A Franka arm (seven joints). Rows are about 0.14 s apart.
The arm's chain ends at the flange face. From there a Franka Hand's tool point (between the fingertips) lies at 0.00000 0.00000 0.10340 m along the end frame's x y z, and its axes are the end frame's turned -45 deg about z.
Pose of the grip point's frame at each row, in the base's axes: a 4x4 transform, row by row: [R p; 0 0 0 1], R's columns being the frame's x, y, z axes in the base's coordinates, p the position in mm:
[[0.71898, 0.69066, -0.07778, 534.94], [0.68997, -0.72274, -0.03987, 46.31], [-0.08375, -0.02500, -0.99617, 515.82], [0, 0, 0, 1]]
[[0.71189, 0.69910, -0.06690, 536.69], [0.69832, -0.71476, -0.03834, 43.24], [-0.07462, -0.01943, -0.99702, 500.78], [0, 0, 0, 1]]
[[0.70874, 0.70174, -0.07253, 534.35], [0.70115, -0.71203, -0.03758, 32.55], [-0.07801, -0.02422, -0.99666, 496.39], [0, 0, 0, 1]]
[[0.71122, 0.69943, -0.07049, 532.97], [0.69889, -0.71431, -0.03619, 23.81], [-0.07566, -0.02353, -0.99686, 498.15], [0, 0, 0, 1]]
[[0.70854, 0.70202, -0.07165, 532.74], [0.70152, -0.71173, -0.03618, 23.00], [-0.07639, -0.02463, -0.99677, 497.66], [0, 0, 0, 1]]
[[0.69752, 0.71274, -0.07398, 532.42], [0.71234, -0.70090, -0.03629, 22.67], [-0.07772, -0.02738, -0.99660, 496.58], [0, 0, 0, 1]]
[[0.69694, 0.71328, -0.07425, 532.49], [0.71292, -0.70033, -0.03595, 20.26], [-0.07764, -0.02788, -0.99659, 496.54], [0, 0, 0, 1]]
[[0.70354, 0.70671, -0.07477, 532.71], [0.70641, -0.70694, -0.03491, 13.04], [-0.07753, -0.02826, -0.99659, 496.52], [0, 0, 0, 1]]
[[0.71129, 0.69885, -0.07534, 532.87], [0.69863, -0.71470, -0.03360, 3.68], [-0.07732, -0.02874, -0.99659, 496.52], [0, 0, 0, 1]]
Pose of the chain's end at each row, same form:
[[0.99677, -0.02003, -0.07778, 542.98], [-0.02317, -0.99894, -0.03987, 50.43], [-0.07690, 0.04154, -0.99617, 618.82], [0, 0, 0, 1]]
[[0.99772, -0.00904, -0.06690, 543.61], [-0.01162, -0.99920, -0.03834, 47.20], [-0.06650, 0.03903, -0.99702, 603.87], [0, 0, 0, 1]]
[[0.99736, -0.00495, -0.07253, 541.85], [-0.00769, -0.99927, -0.03758, 36.44], [-0.07229, 0.03804, -0.99666, 599.44], [0, 0, 0, 1]]
[[0.99748, -0.00834, -0.07049, 540.26], [-0.01090, -0.99928, -0.03619, 27.55], [-0.07014, 0.03686, -0.99686, 601.23], [0, 0, 0, 1]]
[[0.99742, -0.00461, -0.07165, 540.15], [-0.00722, -0.99932, -0.03618, 26.74], [-0.07143, 0.03660, -0.99677, 600.73], [0, 0, 0, 1]]
[[0.99720, 0.01076, -0.07398, 540.07], [0.00809, -0.99931, -0.03629, 26.42], [-0.07432, 0.03560, -0.99660, 599.63], [0, 0, 0, 1]]
[[0.99718, 0.01155, -0.07425, 540.17], [0.00890, -0.99932, -0.03595, 23.98], [-0.07461, 0.03519, -0.99659, 599.59], [0, 0, 0, 1]]
[[0.99720, 0.00224, -0.07477, 540.44], [-0.00037, -0.99939, -0.03491, 16.65], [-0.07480, 0.03484, -0.99659, 599.57], [0, 0, 0, 1]]
[[0.99712, -0.00880, -0.07534, 540.66], [-0.01136, -0.99938, -0.03360, 7.15], [-0.07500, 0.03435, -0.99659, 599.57], [0, 0, 0, 1]]

